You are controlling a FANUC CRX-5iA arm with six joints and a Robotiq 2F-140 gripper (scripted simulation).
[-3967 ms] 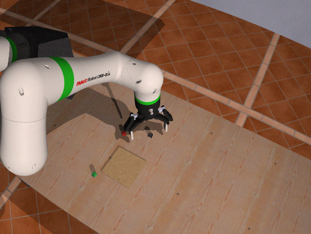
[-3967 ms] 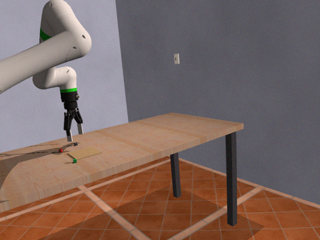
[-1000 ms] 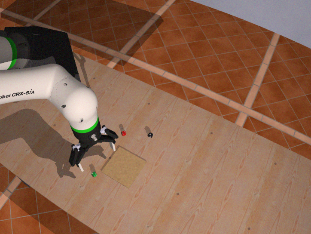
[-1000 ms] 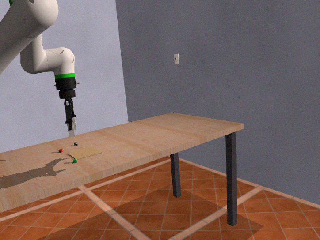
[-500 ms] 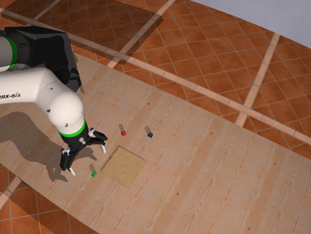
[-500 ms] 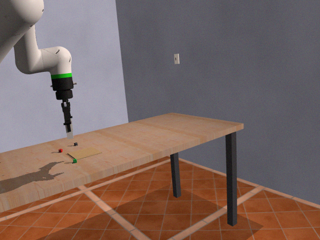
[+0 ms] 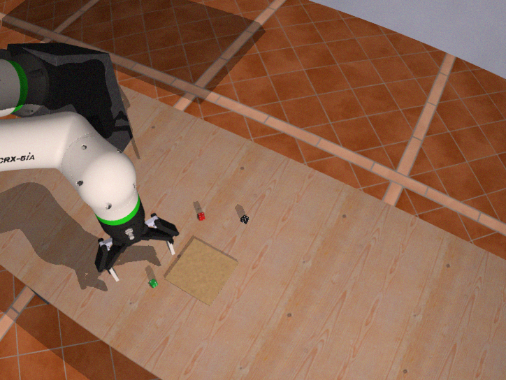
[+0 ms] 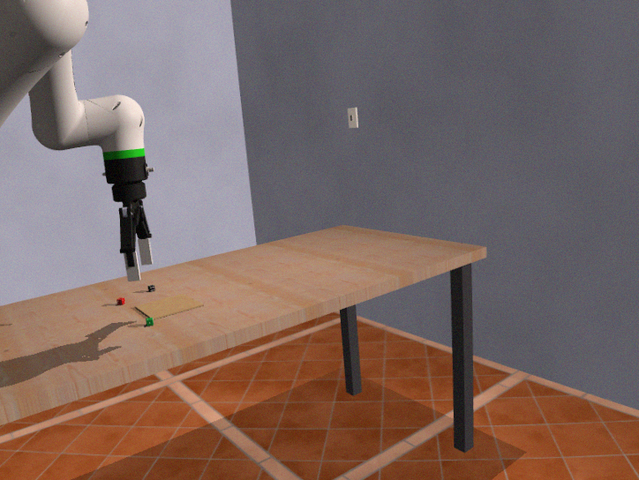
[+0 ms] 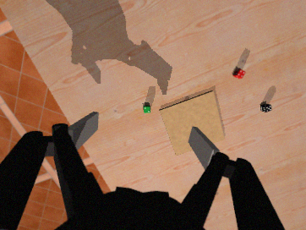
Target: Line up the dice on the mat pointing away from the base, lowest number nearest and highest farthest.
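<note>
Right now my hand is 140 mm above the green die. The rest, counted from my hand: red die: 10 mm ahead, 230 mm to the left, 140 mm below; then tan mat: 90 mm ahead, 90 mm to the left, 140 mm below; then black die: 120 mm ahead, 280 mm to the left, 140 mm below.
</note>
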